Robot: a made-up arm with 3 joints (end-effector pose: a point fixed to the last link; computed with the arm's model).
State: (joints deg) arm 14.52 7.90 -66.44
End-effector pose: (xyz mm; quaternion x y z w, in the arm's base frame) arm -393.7 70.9 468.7 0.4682 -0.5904 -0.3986 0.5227
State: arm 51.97 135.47 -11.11
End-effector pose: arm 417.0 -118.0 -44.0 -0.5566 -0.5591 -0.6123 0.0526
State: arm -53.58 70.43 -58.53
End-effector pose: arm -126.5 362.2 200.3 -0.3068 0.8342 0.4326 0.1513
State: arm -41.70 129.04 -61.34
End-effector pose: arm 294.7 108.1 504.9 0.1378 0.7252 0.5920 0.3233
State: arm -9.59 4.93 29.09
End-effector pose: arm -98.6 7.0 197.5 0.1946 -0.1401 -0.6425 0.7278
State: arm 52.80 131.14 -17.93
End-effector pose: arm 429.3 -67.4 -59.4 -0.5538 -0.5806 -0.5850 0.1181
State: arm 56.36 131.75 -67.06
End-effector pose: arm 435.4 102.2 -253.2 -0.5428 -0.7313 -0.2303 0.3427
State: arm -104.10 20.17 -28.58
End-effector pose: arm -163.8 113.8 -269.9 -0.6559 0.7475 0.0837 0.0632
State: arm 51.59 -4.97 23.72
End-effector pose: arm 76.1 -16.0 321.5 -0.0894 0.2584 -0.6065 0.7466
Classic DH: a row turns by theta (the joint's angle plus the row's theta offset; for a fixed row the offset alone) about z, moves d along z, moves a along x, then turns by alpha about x. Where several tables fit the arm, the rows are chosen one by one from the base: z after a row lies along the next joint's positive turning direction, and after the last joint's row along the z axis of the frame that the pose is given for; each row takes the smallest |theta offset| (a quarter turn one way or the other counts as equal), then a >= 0, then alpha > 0; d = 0 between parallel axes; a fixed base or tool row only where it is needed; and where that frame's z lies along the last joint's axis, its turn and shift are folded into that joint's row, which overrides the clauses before.
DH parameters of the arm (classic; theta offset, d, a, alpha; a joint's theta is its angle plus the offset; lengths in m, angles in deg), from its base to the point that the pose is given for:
base (fixed): 0 0.081 0.0515 -90
joint 1: 7.07 -0.1932 -0.036 -91.53
joint 2: 0 0.0324 -0.3725 91.53
joint 3: -53.05 0.1968 0.2891 97.96
tool (fixed): -79.78 0.0423 0 0

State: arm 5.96 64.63 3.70
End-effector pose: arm 136.3 86.6 278.8 0.0282 -0.3778 -0.8584 0.3459
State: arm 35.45 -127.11 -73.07
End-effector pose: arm 305.4 -759.9 115.0 0.8748 0.3765 -0.1003 0.2880
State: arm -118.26 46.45 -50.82
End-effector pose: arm -78.3 289.3 -221.7 -0.5801 0.6859 0.0700 0.4337
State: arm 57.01 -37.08 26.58
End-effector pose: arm 63.8 -120.6 369.4 0.0099 0.4363 -0.4079 0.8020
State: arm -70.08 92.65 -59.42
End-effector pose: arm -57.5 325.2 329.6 -0.2401 0.7569 0.4844 0.3672
